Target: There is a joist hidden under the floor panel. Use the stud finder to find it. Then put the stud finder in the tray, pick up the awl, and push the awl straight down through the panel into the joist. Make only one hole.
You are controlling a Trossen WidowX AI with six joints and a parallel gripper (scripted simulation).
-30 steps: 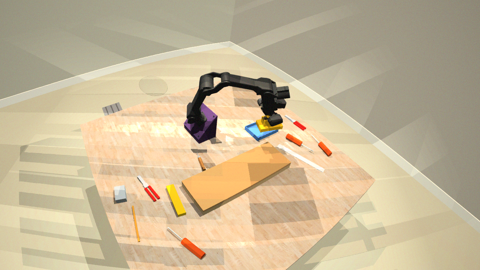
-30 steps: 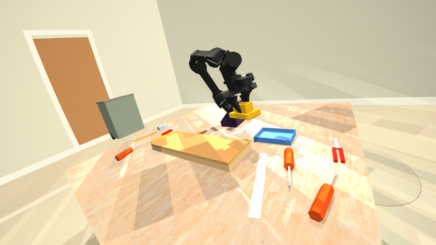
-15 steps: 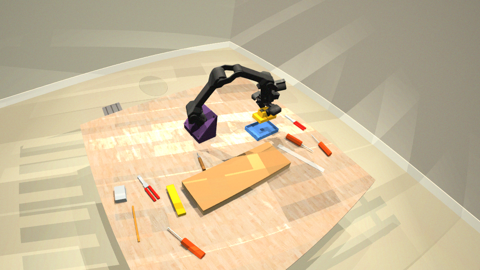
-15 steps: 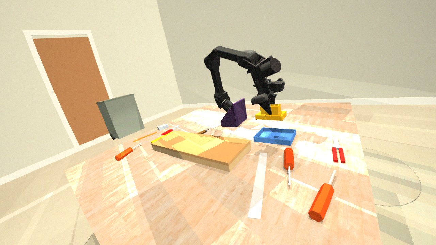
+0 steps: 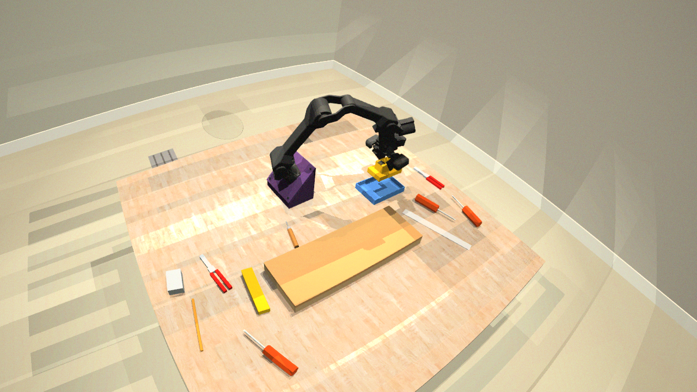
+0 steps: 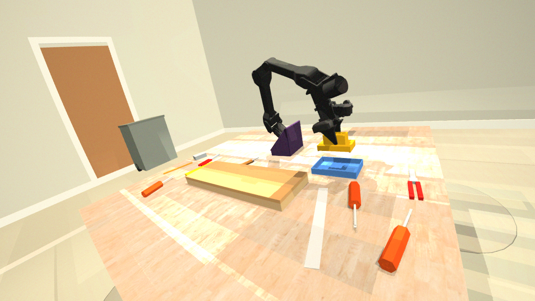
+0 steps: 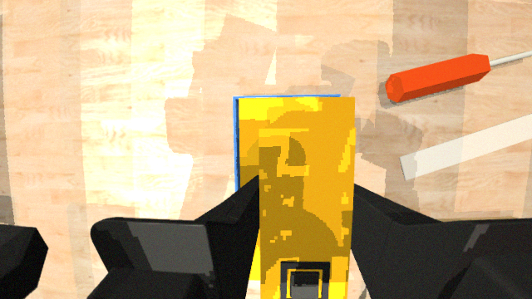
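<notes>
The blue tray lies 100 mm below my gripper tip and 10 mm to the right of it. Round my gripper tip: awl: 440 mm to the right, 100 mm below, 70 mm ahead; white strip: 280 mm ahead, 110 mm below, 70 mm to the left; yellow stud finder: 20 mm to the right, 20 mm above.
</notes>
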